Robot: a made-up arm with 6 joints.
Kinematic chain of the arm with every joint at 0, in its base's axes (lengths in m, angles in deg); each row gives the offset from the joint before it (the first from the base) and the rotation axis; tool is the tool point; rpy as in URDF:
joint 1: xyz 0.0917 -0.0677 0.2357 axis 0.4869 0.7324 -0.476
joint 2: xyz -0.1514 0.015 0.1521 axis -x
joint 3: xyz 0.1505 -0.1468 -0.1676 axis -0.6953 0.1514 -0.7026
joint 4: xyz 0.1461 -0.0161 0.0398 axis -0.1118 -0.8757 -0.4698
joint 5: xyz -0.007 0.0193 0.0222 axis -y
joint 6: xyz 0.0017 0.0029 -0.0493 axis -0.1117 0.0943 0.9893
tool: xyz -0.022 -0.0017 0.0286 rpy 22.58 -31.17 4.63
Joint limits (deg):
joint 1: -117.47..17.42
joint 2: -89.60..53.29
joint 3: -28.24..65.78
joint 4: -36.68..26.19
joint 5: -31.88..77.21
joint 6: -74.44..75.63
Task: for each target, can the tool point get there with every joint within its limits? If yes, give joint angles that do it. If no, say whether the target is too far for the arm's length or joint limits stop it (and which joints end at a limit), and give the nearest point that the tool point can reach.
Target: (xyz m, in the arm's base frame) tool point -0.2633 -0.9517 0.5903
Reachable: no: too far | nearest point 0.2088 -0.3487 0.3964 | short by 0.790 m
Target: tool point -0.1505 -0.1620 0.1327
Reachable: no: joint limits stop it (at a limit: joint 1, joint 2, joint 3, joint 5) | nearest point -0.1277 -0.0261 0.3583 | short by 0.264 m
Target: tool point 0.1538 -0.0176 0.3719
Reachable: yes | joints -84.60 -16.91 -7.05 1.59 9.09 47.35
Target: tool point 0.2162 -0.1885 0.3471
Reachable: yes | joints -28.43 0.39 54.38 -29.98 -3.86 -51.98
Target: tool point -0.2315 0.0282 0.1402
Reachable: no: joint limits stop it (at a limit: joint 1, joint 2, joint 3, joint 4, joint 5) | nearest point -0.1344 -0.0254 0.3595 | short by 0.246 m
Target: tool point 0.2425 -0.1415 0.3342
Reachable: yes | joints -46.21 -20.58 48.68 -9.02 40.89 61.46
